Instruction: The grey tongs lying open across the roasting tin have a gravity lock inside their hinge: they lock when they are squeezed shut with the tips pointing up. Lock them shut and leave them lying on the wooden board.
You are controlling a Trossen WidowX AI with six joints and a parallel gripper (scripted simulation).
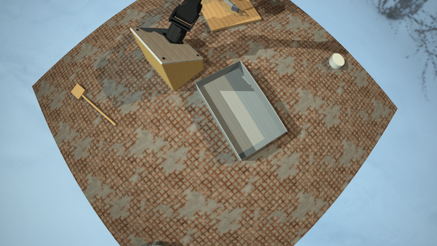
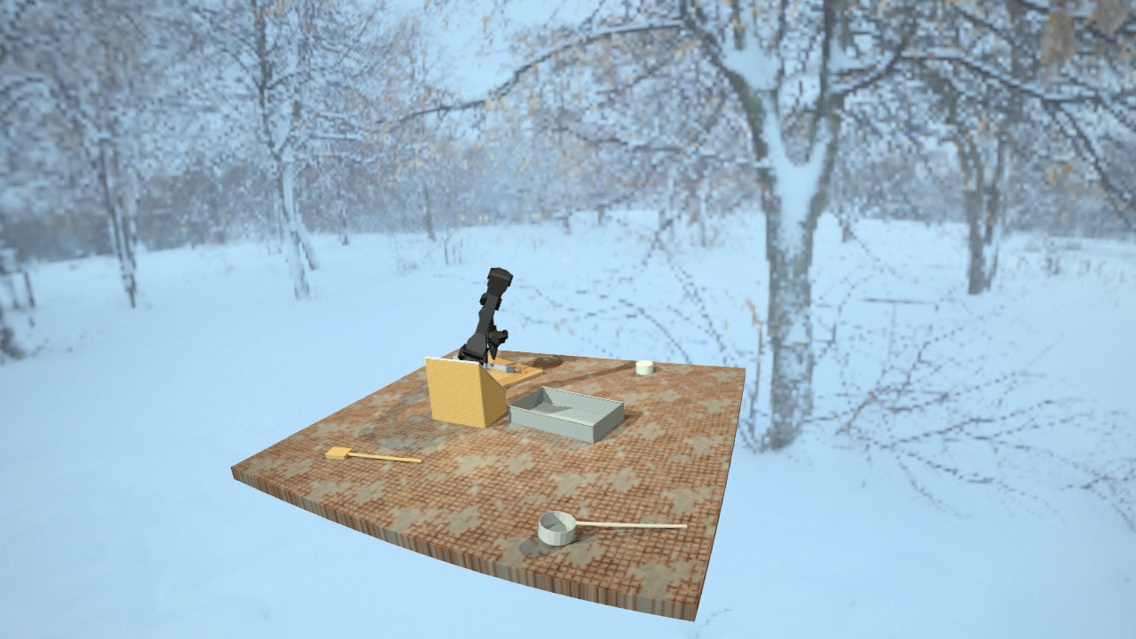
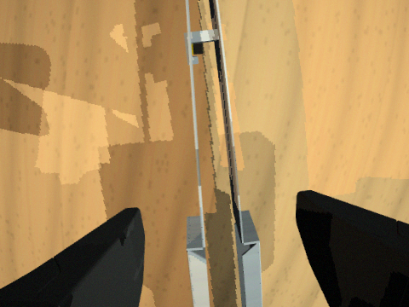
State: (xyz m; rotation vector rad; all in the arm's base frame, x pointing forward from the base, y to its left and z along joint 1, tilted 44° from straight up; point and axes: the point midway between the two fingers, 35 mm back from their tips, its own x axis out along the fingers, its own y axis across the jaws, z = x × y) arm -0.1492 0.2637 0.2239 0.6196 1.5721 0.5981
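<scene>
The yellow piece is 40 mm ahead of my gripper tip and 10 mm below it. Also, from my gripper tip: wooden board 40 mm below; then small white cylinder 570 mm ahead, 210 mm to the left, 30 mm below; then grey roasting tin 480 mm ahead, 300 mm to the right, 20 mm below.
</scene>
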